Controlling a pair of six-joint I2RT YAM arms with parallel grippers.
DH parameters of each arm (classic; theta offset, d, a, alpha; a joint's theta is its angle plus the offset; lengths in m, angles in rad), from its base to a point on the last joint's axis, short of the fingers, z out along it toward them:
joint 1: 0 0.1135 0.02 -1.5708
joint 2: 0 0 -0.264 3.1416
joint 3: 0.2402 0 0.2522 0
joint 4: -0.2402 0 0.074 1.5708
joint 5: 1.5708 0 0 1.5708
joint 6: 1.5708 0.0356 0 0
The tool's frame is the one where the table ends.
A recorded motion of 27 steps. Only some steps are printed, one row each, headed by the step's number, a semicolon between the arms.
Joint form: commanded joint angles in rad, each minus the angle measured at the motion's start. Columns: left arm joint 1, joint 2, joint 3, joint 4, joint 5, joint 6; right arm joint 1, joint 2, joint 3, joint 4, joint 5, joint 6.
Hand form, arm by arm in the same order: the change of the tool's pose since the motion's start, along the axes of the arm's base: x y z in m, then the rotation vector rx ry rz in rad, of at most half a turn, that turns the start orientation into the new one. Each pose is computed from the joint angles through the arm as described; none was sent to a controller.
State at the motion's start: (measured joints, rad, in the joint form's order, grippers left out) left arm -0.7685 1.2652 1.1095 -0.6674 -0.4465 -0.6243; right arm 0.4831 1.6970 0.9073 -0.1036 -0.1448 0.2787
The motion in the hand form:
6: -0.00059 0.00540 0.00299 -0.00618 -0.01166 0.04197; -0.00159 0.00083 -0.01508 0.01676 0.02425 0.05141
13: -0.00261 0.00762 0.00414 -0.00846 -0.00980 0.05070; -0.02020 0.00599 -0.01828 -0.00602 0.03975 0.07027
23: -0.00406 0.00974 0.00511 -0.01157 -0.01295 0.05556; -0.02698 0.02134 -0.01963 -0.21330 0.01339 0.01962
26: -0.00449 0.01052 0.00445 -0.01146 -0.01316 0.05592; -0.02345 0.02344 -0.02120 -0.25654 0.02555 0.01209
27: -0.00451 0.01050 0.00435 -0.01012 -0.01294 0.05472; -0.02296 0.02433 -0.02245 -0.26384 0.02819 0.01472
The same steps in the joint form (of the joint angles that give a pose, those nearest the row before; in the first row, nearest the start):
6: 0.0104 -0.0143 0.0004 -0.0122 -0.0241 -0.0231; -0.0012 0.0348 -0.0259 0.0426 -0.0531 -0.0254
13: 0.0108 -0.0240 -0.0005 -0.0248 -0.0276 -0.0321; 0.0426 -0.0019 -0.0772 0.0355 -0.0280 -0.0136
23: 0.0127 -0.0341 -0.0043 -0.0279 -0.0296 -0.0346; 0.1189 0.0224 -0.0286 -0.0720 0.2005 -0.0209
26: 0.0138 -0.0378 -0.0094 -0.0260 -0.0292 -0.0338; 0.1214 0.0470 0.0020 -0.1112 0.2315 -0.0266
27: 0.0138 -0.0377 -0.0096 -0.0261 -0.0291 -0.0323; 0.1232 0.0543 0.0065 -0.1147 0.2350 -0.0293

